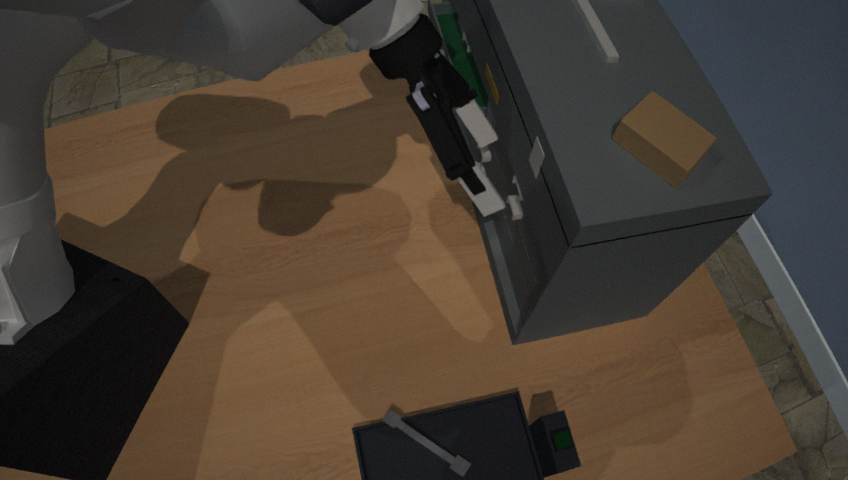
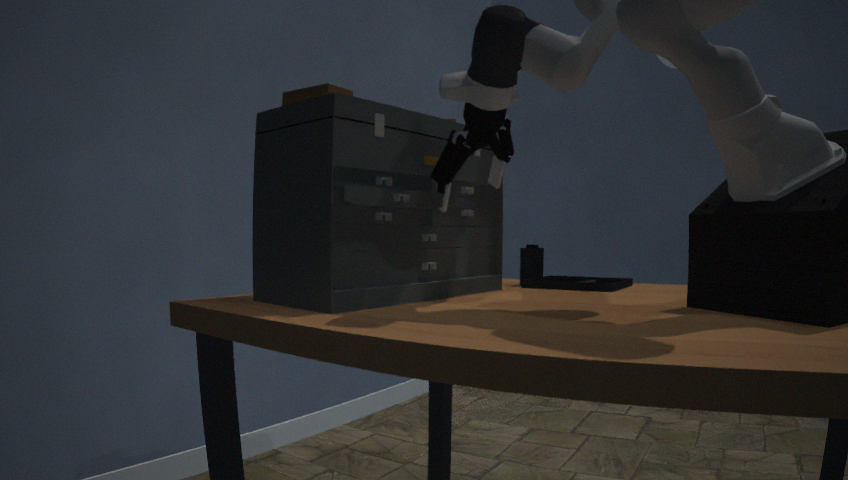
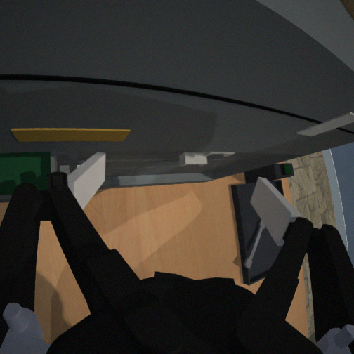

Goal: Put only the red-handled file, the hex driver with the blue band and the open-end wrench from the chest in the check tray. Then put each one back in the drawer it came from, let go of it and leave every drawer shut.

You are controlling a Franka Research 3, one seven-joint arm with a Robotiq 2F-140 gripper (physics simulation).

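My gripper is open and empty, its light pads wide apart in front of the upper drawers of the grey chest. One pad is close to a green-lined drawer, which stands out from the chest front. A grey double-ended wrench lies slantwise in the dark check tray. The red-handled file and the blue-banded hex driver do not show. The drawer's contents cannot be made out.
A small dark box with a green face stands beside the tray. A tan block and a light bar are on the chest top. Small light handles project from the drawer fronts.
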